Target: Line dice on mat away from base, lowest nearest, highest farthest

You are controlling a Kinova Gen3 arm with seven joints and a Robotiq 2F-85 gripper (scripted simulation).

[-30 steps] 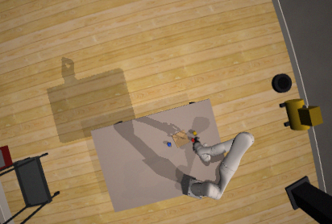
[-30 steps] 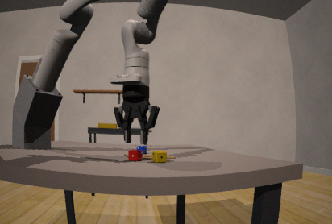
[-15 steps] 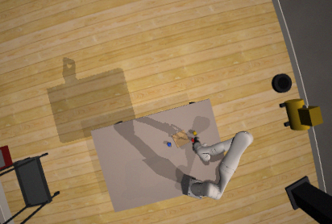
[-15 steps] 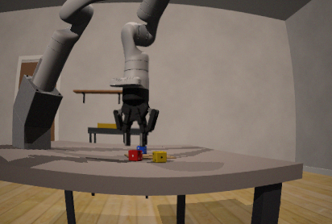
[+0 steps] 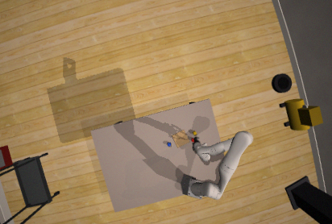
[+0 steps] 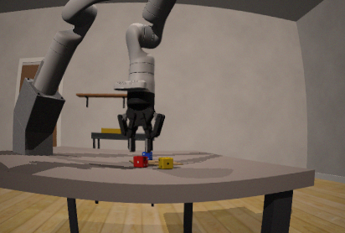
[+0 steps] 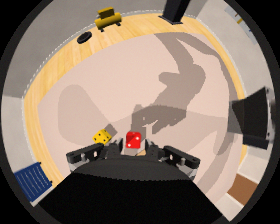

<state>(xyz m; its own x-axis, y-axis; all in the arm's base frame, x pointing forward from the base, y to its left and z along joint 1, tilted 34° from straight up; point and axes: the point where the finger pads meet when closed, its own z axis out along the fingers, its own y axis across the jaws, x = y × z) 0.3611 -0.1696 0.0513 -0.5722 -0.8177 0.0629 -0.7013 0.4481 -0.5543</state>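
Right now the red die is 4 cm below my hand. Also, from my hand: yellow die (6 cm ahead, 4 cm to the right, 4 cm below); tan mat (11 cm to the left, 6 cm below, 6 cm ahead); blue die (24 cm to the left, 7 cm ahead, 4 cm below).
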